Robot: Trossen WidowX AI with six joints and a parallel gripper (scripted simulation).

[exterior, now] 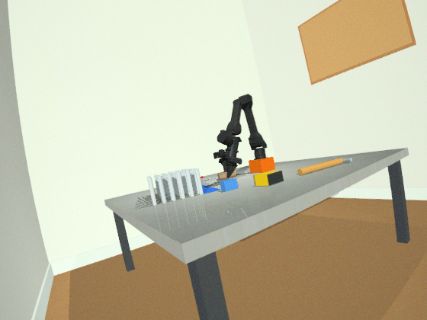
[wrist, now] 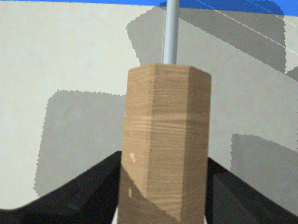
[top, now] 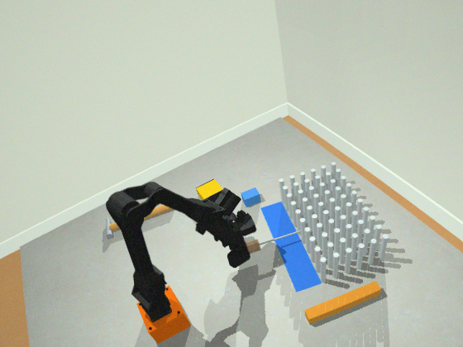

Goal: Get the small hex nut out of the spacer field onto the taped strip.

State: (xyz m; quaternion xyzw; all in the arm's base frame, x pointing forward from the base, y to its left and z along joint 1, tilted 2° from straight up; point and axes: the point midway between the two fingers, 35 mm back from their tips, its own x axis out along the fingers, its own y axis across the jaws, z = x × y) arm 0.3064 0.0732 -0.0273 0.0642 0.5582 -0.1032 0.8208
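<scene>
Now: the blue taped strip 130 mm ahead of my gripper tip, 30 mm to the right of it and 30 mm below it. The rest, counted from my gripper tip: blue block: 210 mm to the left, 130 mm ahead, 10 mm below; wire hook tool: 100 mm ahead, 20 mm to the right; hex nut: 300 mm ahead, 70 mm to the right, 20 mm below.
</scene>
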